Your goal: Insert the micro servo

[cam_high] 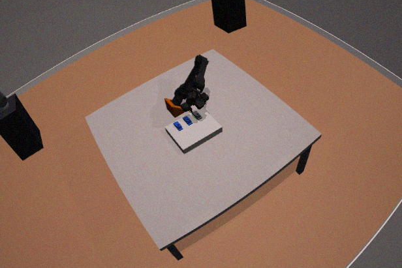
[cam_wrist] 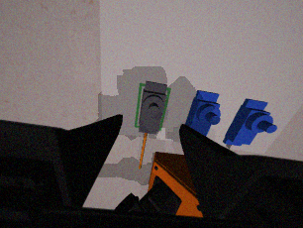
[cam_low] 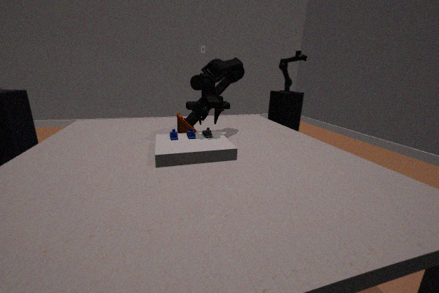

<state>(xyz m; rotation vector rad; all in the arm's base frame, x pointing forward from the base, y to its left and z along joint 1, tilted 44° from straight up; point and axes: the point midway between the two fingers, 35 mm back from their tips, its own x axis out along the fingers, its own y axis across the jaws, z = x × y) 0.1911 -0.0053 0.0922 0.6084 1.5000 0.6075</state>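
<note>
Right now the white deck is 100 mm ahead of my gripper tip, 80 mm to the right of it and 80 mm below it.
</note>
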